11 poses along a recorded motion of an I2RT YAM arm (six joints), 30 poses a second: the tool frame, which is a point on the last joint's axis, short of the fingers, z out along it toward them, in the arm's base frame.
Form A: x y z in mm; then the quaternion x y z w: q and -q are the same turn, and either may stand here.
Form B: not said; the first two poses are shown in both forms.
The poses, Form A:
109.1 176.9 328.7 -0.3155 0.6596 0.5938 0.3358
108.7 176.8 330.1 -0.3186 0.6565 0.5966 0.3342
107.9 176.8 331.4 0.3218 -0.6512 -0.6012 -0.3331
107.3 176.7 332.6 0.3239 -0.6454 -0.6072 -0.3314
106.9 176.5 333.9 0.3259 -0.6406 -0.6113 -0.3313
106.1 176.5 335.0 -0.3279 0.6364 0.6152 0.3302
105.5 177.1 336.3 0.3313 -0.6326 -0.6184 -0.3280
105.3 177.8 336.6 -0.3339 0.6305 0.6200 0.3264
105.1 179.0 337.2 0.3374 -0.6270 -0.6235 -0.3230
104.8 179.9 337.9 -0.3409 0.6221 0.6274 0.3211
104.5 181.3 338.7 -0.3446 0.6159 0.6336 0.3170
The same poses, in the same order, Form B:
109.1 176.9 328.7 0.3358 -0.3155 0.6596 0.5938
108.7 176.8 330.1 0.3342 -0.3186 0.6565 0.5966
107.9 176.8 331.4 0.3331 -0.3218 0.6512 0.6012
107.3 176.7 332.6 0.3314 -0.3239 0.6454 0.6072
106.9 176.5 333.9 0.3313 -0.3259 0.6406 0.6113
106.1 176.5 335.0 0.3302 -0.3279 0.6364 0.6152
105.5 177.1 336.3 0.3280 -0.3313 0.6326 0.6184
105.3 177.8 336.6 0.3264 -0.3339 0.6305 0.6200
105.1 179.0 337.2 0.3230 -0.3374 0.6270 0.6235
104.8 179.9 337.9 0.3211 -0.3409 0.6221 0.6274
104.5 181.3 338.7 0.3170 -0.3446 0.6159 0.6336

